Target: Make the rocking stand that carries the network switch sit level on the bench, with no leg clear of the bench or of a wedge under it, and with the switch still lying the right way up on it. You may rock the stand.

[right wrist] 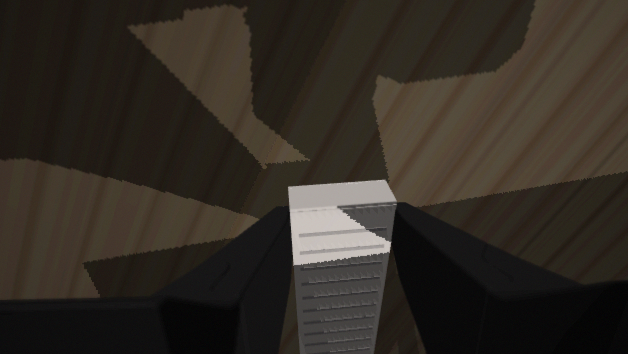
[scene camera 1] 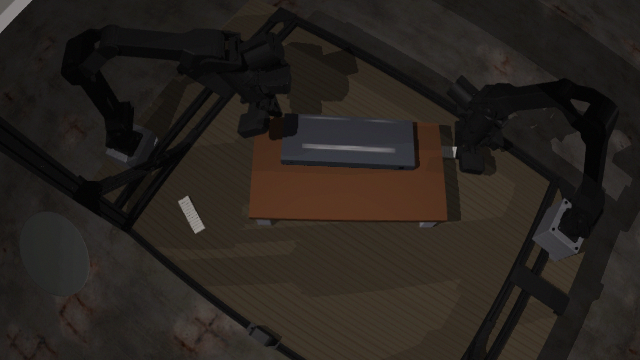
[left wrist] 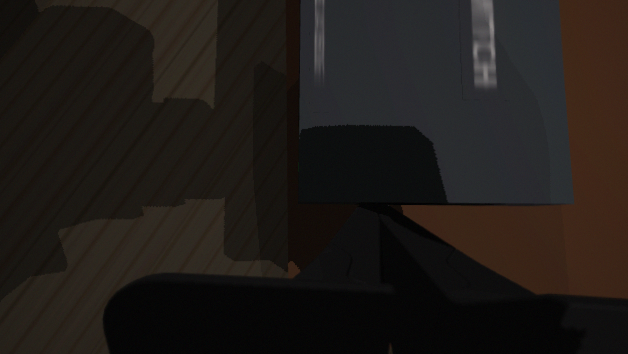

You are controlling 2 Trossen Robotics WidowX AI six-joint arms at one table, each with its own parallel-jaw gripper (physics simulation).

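Seen in the pictures: left gripper, fingertip midpoint: (scene camera 1: 280,115) (left wrist: 371,217); right gripper, fingertip midpoint: (right wrist: 340,218) (scene camera 1: 456,153); left arm's base, link origin: (scene camera 1: 128,142); right arm's base, link origin: (scene camera 1: 571,225).
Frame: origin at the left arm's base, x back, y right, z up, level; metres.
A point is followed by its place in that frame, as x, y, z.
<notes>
The orange-brown stand (scene camera 1: 350,197) @[-0.559, -0.060, 0.033] (left wrist: 600,150) @[-0.435, -0.047, 0.034] carries the dark grey network switch (scene camera 1: 350,135) @[-0.512, -0.183, 0.057] (left wrist: 390,100) @[-0.411, -0.159, 0.058], which lies flat along the stand's upper part in scene camera 1. Two pale feet show under the stand's lower edge; whether any leg is clear of the bench cannot be told. My left gripper (scene camera 1: 276,114) @[-0.361, -0.158, 0.087] (left wrist: 371,217) @[-0.361, -0.158, 0.087] is shut and empty, over the stand's end right beside the switch's end. My right gripper (scene camera 1: 456,150) @[-0.770, -0.300, -0.064] (right wrist: 340,218) @[-0.770, -0.300, -0.064] is shut on a white ridged wedge (scene camera 1: 450,152) @[-0.754, -0.293, -0.060] (right wrist: 340,225) @[-0.773, -0.302, -0.057], at the stand's right edge. The wedge's far part is hidden.
A second white ridged wedge (scene camera 1: 191,214) @[-0.223, 0.090, -0.062] lies on the wooden bench (scene camera 1: 350,265) @[-0.612, 0.058, -0.069] left of the stand. Dark frame rails (scene camera 1: 190,267) edge the bench. The arms' shadows fall on the bench and on the switch's left end.
</notes>
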